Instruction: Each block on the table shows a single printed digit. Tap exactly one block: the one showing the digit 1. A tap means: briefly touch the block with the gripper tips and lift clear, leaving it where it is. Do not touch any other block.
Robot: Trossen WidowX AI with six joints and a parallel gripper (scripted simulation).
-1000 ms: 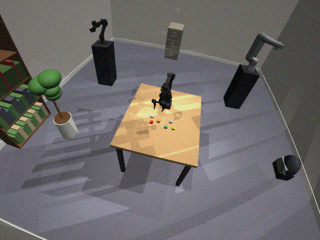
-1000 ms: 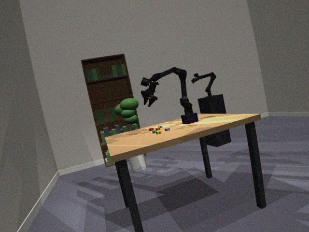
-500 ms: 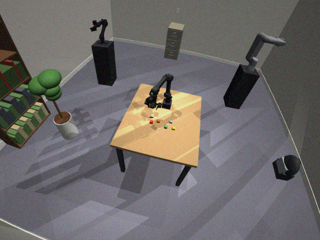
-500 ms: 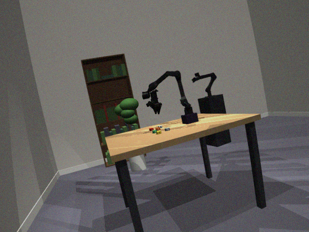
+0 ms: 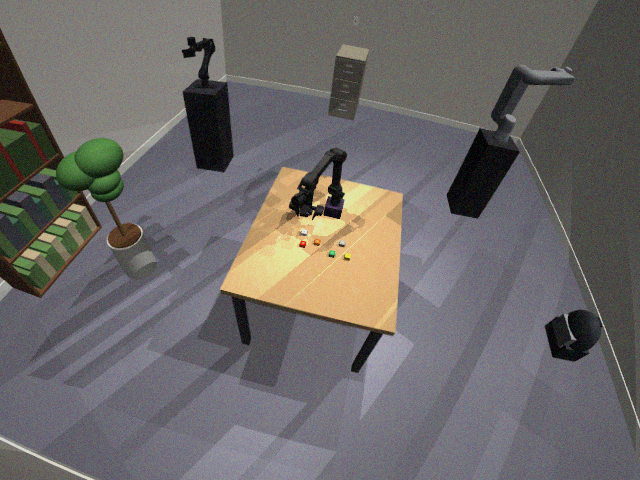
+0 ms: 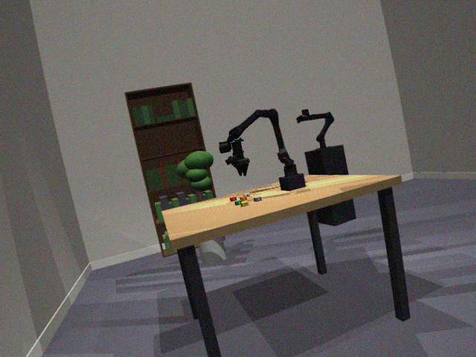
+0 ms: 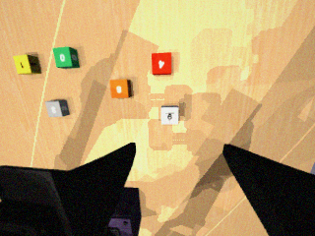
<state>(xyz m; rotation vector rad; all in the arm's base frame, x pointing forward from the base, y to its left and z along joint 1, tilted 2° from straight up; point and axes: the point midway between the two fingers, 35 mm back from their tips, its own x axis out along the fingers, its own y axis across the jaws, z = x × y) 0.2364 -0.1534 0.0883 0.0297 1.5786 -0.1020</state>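
Right now the yellow block is 270 mm to the left of my gripper tip, 130 mm ahead of it and 120 mm below it. Also, from my gripper tip: orange block (120 mm below, 90 mm to the left, 60 mm ahead); white block (120 mm below); red block (120 mm below, 90 mm ahead, 10 mm to the left).
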